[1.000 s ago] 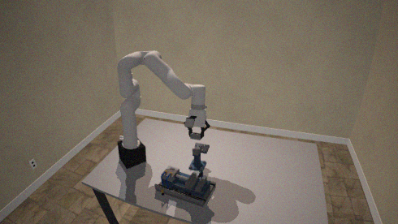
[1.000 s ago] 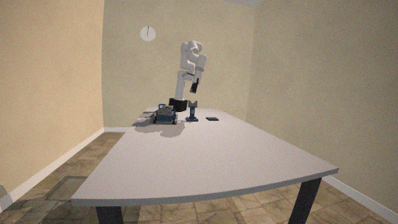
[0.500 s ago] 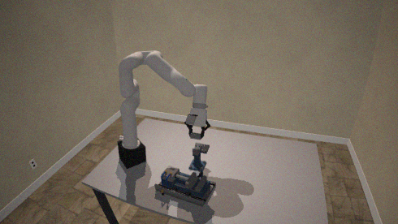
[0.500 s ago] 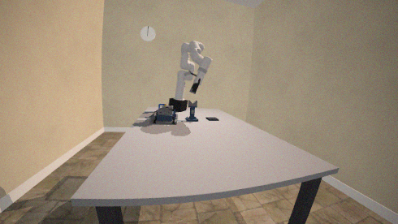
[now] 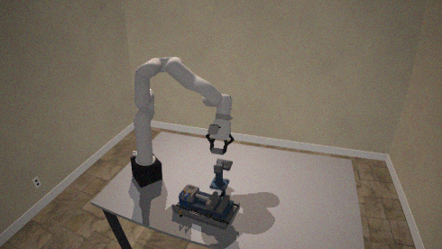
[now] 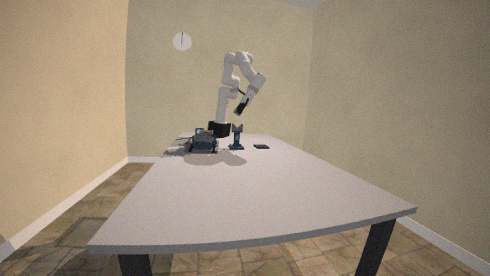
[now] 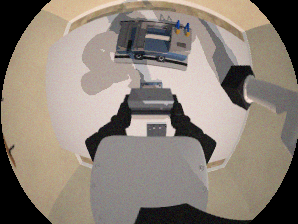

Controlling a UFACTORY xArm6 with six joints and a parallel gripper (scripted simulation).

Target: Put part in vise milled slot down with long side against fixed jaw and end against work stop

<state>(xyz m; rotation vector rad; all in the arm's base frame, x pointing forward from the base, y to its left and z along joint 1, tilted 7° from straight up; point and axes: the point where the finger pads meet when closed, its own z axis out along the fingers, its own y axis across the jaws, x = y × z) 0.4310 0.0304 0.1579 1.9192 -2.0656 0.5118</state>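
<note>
My hand is right at the part. Also, from my hand: vise 21 cm to the right, 21 cm below, 2 cm behind; dark infeed plate 24 cm below, 19 cm to the left, 2 cm behind.
</note>
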